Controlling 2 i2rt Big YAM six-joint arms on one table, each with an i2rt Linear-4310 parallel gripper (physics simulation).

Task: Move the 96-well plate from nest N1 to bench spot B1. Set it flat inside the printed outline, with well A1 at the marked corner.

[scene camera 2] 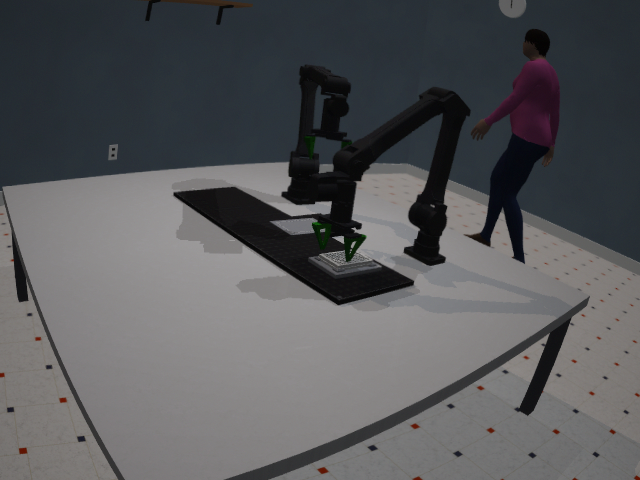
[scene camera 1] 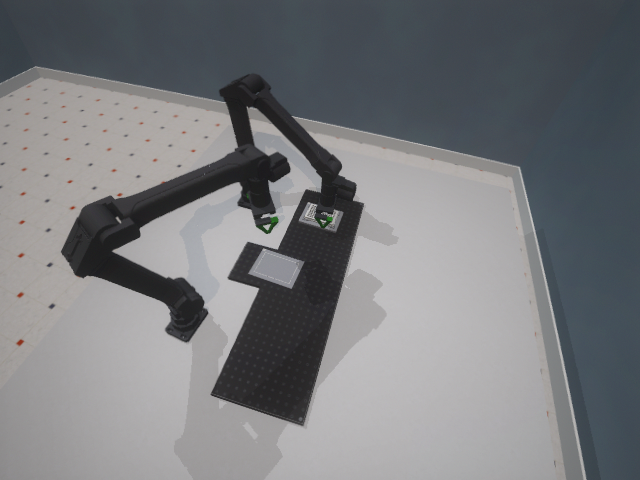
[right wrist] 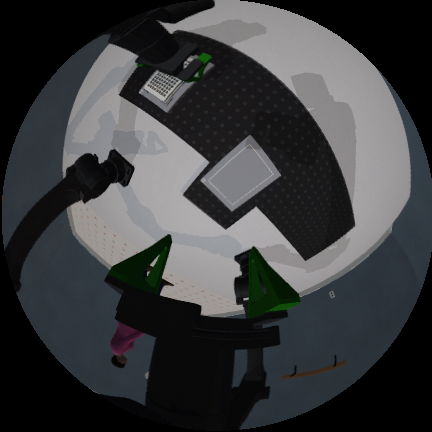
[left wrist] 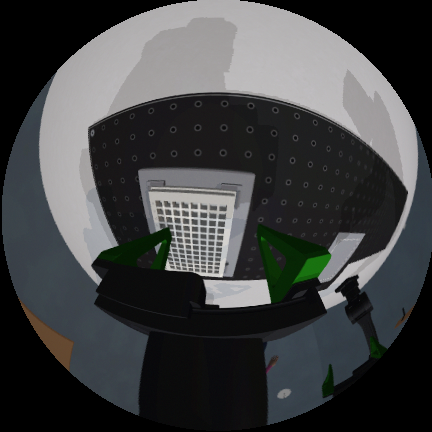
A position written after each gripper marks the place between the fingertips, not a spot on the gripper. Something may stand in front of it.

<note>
The left gripper (scene camera 2: pixel 335 255) is open and touches a white well plate (left wrist: pixel 199 218). The right gripper (scene camera 1: pixel 264 222) is open, holding nothing.
The white well plate shows as well in the right wrist view (right wrist: pixel 162 85). The left gripper is seen too in the right wrist view (right wrist: pixel 182 71) and in the left wrist view (left wrist: pixel 212 230). The right gripper is seen too in scene camera 2 (scene camera 2: pixel 325 161) and in the right wrist view (right wrist: pixel 210 244).
</note>
